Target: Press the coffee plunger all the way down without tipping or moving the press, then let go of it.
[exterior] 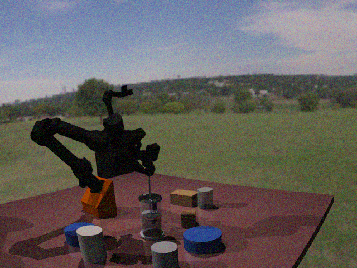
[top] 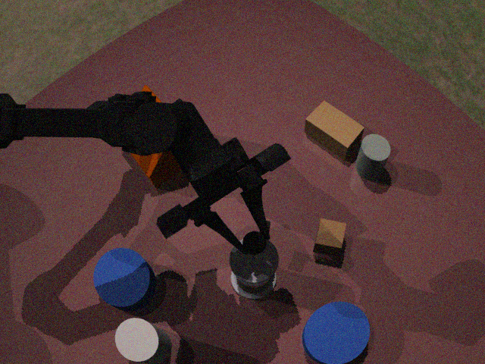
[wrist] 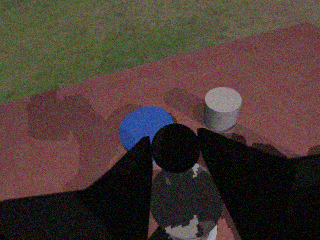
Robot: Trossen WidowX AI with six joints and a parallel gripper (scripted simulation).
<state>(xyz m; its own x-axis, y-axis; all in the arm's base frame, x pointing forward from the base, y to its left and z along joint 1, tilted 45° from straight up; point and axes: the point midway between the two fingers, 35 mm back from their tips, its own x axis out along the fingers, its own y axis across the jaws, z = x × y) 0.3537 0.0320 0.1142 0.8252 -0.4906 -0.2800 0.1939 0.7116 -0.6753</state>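
The coffee press is 12 cm below my gripper tip, 2 cm to the left of it and 2 cm behind it. The rest, counted from my gripper tip: small tan cube: 21 cm below, 15 cm to the left, 3 cm ahead; pale cylinder: 23 cm to the right, 19 cm below, 6 cm behind.
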